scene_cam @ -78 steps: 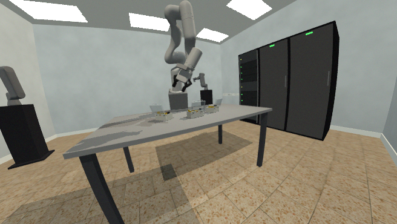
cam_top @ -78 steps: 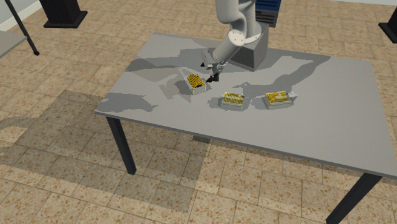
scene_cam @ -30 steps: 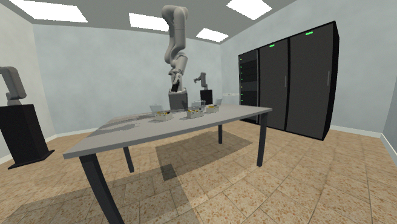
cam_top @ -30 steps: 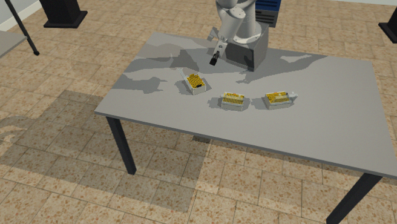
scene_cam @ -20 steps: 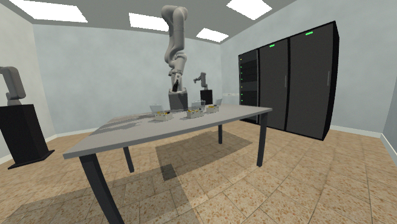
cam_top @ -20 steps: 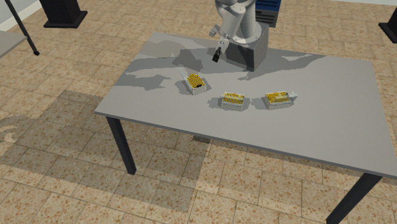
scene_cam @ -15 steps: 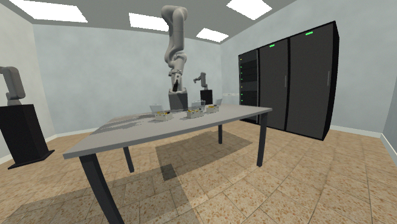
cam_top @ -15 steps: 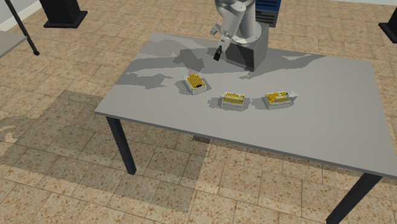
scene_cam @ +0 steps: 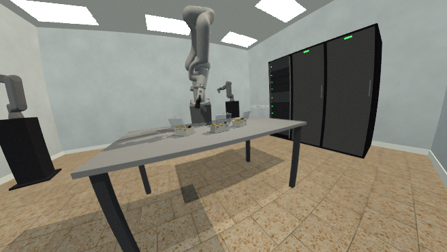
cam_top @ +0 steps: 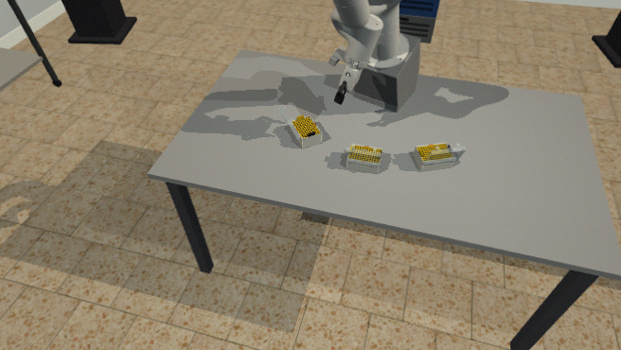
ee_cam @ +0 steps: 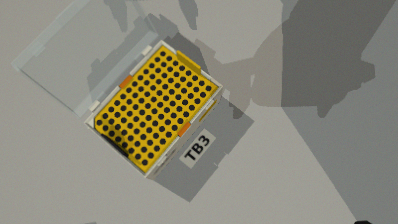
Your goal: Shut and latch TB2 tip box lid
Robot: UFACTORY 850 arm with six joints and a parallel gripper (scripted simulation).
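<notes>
Right now the yellow rack is 14 cm to the right of my hand, 14 cm below it and 2 cm ahead of it. Also, from my hand: clear lid (20 cm to the right, 10 cm below, 5 cm ahead).
</notes>
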